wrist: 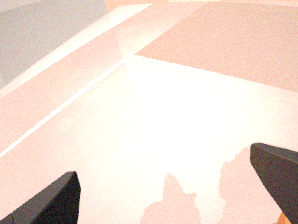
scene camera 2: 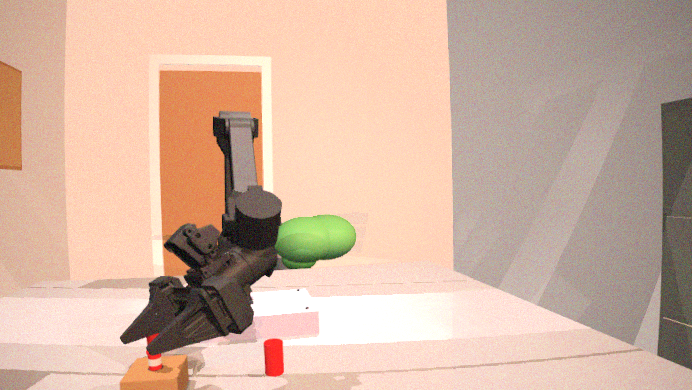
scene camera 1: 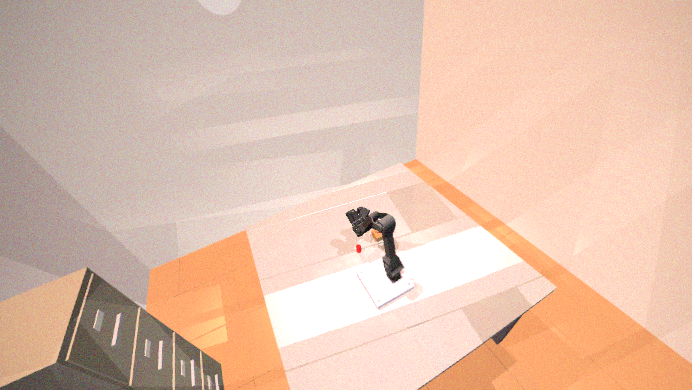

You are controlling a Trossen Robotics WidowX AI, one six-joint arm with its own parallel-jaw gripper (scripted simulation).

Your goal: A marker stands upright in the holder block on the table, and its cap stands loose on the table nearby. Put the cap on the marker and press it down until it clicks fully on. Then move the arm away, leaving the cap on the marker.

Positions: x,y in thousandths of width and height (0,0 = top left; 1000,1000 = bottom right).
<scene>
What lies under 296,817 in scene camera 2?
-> My gripper.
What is my gripper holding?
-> Nothing.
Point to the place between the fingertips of my gripper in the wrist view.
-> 562,743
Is my gripper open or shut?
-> Open.
</scene>
